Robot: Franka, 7 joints.
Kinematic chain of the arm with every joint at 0, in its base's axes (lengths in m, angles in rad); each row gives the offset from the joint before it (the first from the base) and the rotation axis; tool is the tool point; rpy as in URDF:
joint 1: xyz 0 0 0.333 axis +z
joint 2: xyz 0 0 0 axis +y
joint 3: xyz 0 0 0.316 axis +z
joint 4: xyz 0.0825 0 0 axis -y
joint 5: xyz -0.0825 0 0.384 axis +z
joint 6: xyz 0 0 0 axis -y
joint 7: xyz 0.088 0 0 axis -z
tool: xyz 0 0 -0.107 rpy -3.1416 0 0
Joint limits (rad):
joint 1: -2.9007..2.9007
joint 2: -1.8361..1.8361
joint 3: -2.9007..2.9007
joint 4: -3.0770..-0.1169
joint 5: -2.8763..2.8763
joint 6: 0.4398..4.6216
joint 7: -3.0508..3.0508
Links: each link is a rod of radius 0.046 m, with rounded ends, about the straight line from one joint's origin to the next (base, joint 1, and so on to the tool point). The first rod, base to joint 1, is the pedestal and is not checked.
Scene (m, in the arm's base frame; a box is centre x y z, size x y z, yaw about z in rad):
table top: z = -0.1
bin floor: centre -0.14 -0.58 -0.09 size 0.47 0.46 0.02 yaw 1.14
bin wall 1: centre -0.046 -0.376 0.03 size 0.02 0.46 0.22 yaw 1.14
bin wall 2: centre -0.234 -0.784 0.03 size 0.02 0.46 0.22 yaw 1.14
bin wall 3: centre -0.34 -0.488 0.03 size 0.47 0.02 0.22 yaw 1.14
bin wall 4: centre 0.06 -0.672 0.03 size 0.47 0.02 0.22 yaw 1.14
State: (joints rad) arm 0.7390 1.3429 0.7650 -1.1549 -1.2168 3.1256 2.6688
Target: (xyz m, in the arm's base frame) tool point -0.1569 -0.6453 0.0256
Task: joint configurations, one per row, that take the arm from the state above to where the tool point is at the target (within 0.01 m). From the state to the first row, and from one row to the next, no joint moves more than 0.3 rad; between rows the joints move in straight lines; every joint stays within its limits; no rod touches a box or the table.
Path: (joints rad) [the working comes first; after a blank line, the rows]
Joints at the target: -1.1316 1.3071 -0.8234 -1.5560 -1.1966 2.7163 2.6688
Straight joint move there: touches bin floor, bin wall 1, bin wall 4, the table top.

1: 0.5083 1.2672 0.4958 -1.2527 -1.2177 3.0626 2.6688
2: 0.2775 1.1915 0.2266 -1.3506 -1.2187 2.9995 2.6688
3: 0.0468 1.1159 -0.0425 -1.4484 -1.2196 2.9365 2.6688
4: -0.1840 1.0402 -0.3117 -1.5462 -1.2205 2.8735 2.6688
5: -0.4147 0.9645 -0.5809 -1.6441 -1.2215 2.8105 2.6688
6: -0.6454 0.8888 -0.8501 -1.7419 -1.2224 2.7474 2.6688
7: -0.8762 0.8131 -1.1193 -1.8398 -1.2233 2.6844 2.6688
8: -1.0039 1.0601 -0.9713 -1.6979 -1.2100 2.7004 2.6688
9: -1.1316 1.3071 -0.8234 -1.5560 -1.1966 2.7163 2.6688

